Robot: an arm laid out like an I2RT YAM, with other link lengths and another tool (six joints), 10 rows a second.
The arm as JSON. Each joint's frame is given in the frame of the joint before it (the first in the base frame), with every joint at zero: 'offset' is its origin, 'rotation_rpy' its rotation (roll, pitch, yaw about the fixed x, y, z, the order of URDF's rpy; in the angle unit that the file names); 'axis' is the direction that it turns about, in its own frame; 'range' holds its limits. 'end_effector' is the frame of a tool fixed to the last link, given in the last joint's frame.
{
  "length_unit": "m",
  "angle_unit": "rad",
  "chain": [
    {
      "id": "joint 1",
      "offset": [
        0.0,
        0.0,
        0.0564
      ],
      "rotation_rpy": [
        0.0,
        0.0,
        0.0
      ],
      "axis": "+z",
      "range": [
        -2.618,
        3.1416
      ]
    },
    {
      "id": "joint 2",
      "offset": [
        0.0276,
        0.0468,
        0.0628
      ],
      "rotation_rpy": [
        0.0,
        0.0,
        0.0
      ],
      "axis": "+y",
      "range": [
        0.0,
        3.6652
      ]
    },
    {
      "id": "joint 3",
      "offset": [
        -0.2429,
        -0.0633,
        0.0
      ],
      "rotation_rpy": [
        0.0,
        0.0,
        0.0
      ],
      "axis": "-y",
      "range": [
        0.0,
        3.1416
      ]
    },
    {
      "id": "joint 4",
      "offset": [
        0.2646,
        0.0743,
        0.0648
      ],
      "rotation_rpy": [
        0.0,
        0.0,
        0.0
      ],
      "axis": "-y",
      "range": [
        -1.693,
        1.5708
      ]
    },
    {
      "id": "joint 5",
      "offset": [
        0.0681,
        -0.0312,
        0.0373
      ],
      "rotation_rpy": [
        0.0,
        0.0,
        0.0
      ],
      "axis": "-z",
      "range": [
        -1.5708,
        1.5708
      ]
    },
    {
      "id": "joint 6",
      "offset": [
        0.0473,
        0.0,
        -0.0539
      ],
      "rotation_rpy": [
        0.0,
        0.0,
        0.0
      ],
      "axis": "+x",
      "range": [
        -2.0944,
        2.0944
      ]
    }
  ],
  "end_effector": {
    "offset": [
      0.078,
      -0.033,
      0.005
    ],
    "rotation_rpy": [
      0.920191,
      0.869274,
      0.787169
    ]
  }
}
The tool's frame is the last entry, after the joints.
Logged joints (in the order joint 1, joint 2, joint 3, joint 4, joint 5, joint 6), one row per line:
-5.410, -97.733, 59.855, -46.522, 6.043, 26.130
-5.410, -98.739, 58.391, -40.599, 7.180, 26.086
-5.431, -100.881, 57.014, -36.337, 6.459, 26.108
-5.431, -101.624, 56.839, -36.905, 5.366, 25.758
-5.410, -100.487, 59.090, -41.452, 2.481, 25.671
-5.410, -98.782, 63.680, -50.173, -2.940, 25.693
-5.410, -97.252, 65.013, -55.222, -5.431, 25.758
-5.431, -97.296, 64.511, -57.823, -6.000, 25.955
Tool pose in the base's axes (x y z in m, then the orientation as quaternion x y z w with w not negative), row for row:
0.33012, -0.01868, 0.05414, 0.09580, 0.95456, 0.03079, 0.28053
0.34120, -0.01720, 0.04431, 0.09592, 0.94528, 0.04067, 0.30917
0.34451, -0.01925, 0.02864, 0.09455, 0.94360, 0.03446, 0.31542
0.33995, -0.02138, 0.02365, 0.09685, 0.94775, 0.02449, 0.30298
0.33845, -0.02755, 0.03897, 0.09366, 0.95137, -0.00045, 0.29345
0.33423, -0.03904, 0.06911, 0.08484, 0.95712, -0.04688, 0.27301
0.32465, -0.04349, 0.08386, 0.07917, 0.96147, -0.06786, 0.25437
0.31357, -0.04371, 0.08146, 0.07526, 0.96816, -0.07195, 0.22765
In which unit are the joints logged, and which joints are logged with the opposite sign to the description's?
The joints are logged in degrees. Opposite sign: joint 2, joint 5, joint 6.
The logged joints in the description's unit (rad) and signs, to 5 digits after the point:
-0.09442, 1.70576, 1.04467, -0.81196, -0.10547, -0.45605
-0.09442, 1.72332, 1.01912, -0.70859, -0.12531, -0.45529
-0.09479, 1.76071, 0.99508, -0.63420, -0.11273, -0.45567
-0.09479, 1.77367, 0.99203, -0.64411, -0.09365, -0.44956
-0.09442, 1.75383, 1.03132, -0.72347, -0.04330, -0.44804
-0.09442, 1.72407, 1.11143, -0.87568, 0.05131, -0.44843
-0.09442, 1.69737, 1.13469, -0.96381, 0.09479, -0.44956
-0.09479, 1.69814, 1.12593, -1.00920, 0.10472, -0.45300

